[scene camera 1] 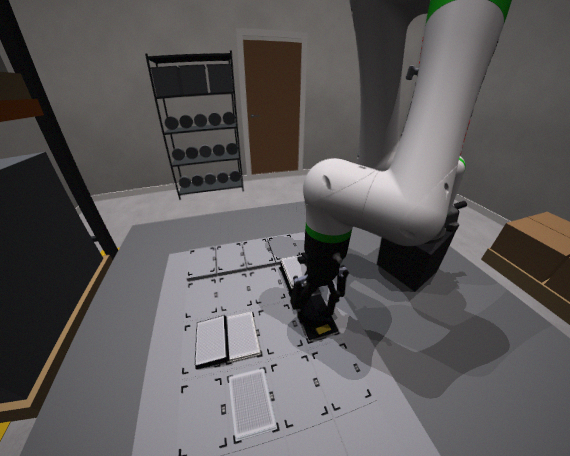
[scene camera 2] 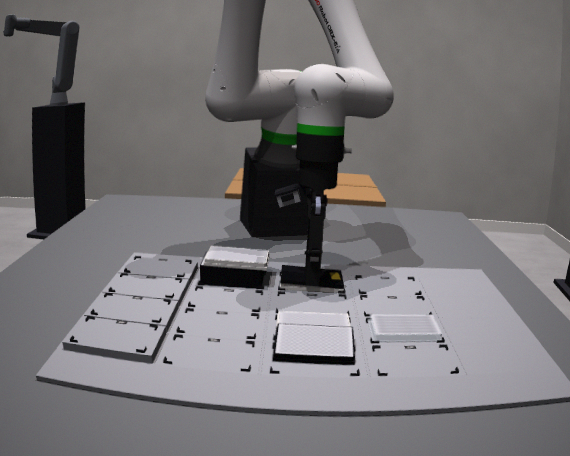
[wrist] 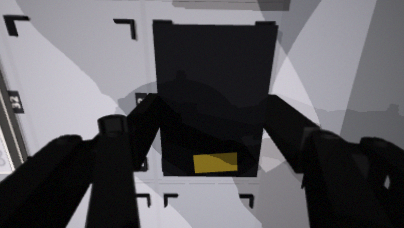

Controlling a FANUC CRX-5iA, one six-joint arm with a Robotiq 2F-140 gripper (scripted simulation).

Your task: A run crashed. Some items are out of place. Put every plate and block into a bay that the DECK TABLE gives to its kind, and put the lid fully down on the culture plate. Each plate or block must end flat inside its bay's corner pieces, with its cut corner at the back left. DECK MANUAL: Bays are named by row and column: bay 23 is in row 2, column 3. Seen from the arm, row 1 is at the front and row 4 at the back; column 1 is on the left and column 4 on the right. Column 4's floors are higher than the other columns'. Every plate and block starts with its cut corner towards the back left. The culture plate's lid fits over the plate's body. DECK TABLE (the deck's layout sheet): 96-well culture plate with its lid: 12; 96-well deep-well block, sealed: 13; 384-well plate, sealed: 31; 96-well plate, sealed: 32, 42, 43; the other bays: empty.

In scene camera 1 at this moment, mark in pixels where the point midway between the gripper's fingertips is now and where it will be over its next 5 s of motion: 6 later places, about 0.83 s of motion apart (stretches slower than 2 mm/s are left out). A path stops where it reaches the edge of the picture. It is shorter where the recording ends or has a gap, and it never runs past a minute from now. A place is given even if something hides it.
My gripper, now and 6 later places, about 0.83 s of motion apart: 315, 315; 315, 314; 316, 309; 317, 303; 311, 289; 300, 268; 298, 266
